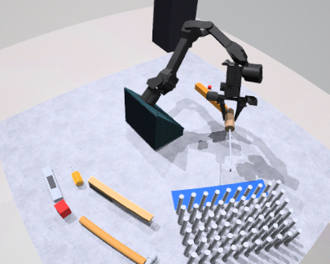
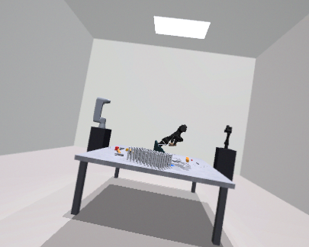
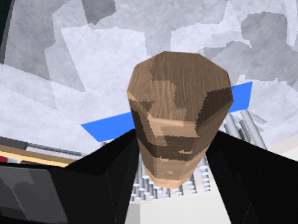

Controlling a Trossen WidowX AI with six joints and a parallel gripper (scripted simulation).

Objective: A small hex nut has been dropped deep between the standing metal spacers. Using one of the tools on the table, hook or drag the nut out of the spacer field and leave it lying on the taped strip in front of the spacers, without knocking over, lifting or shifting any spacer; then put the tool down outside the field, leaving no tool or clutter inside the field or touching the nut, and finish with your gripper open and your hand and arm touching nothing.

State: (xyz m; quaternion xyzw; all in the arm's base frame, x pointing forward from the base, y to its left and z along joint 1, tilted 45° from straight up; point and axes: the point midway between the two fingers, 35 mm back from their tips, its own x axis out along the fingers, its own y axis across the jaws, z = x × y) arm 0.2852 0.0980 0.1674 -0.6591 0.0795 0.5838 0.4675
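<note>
The blue strip is 180 mm below my gripper tip, 160 mm ahead of it and 120 mm to the right of it. The rest, counted from my gripper tip: wooden-handled screwdriver 80 mm ahead, 70 mm to the right, 10 mm below; thin metal piece 320 mm to the left, 200 mm behind, 180 mm below; orange bar 300 mm behind, 200 mm to the left, 170 mm below.
</note>
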